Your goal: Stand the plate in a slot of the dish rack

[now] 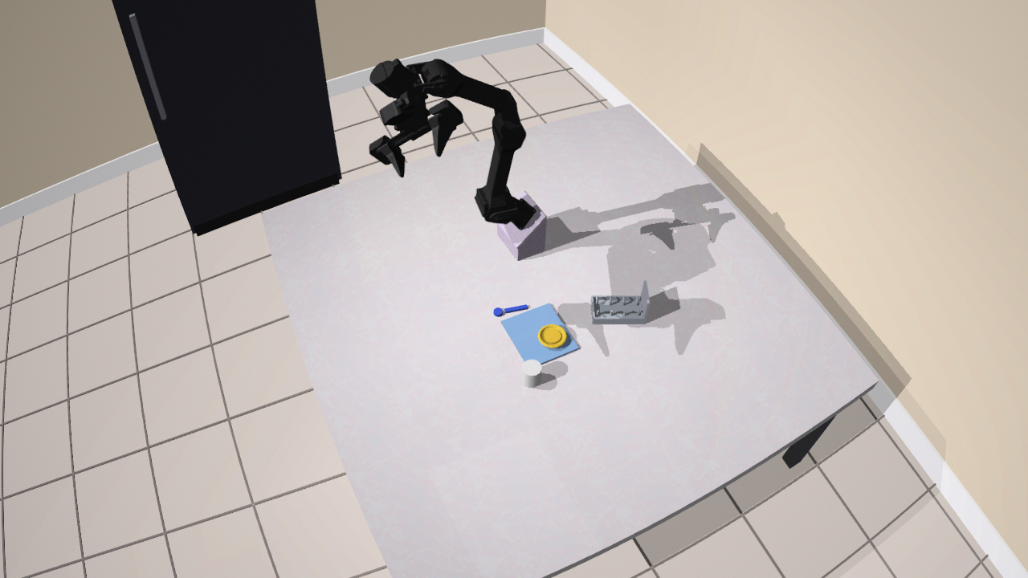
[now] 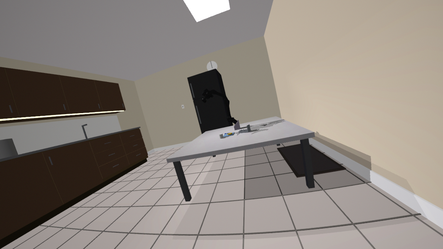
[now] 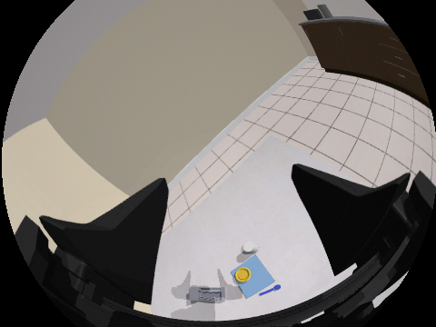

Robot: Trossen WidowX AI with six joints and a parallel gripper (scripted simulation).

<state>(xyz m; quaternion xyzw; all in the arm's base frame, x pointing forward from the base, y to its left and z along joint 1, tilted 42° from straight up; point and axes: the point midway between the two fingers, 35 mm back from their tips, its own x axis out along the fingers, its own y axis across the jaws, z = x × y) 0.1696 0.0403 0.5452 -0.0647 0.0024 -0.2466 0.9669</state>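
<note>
Right now my gripper tip is 52 cm above the yellow plate, 22 cm to the right of it and 15 cm short of it. Round my gripper tip: blue spoon 53 cm below, 19 cm to the left, 2 cm ahead; then white cup 51 cm below, 21 cm ahead, 12 cm to the left; then blue mat 53 cm below, 21 cm to the left, 12 cm ahead.
</note>
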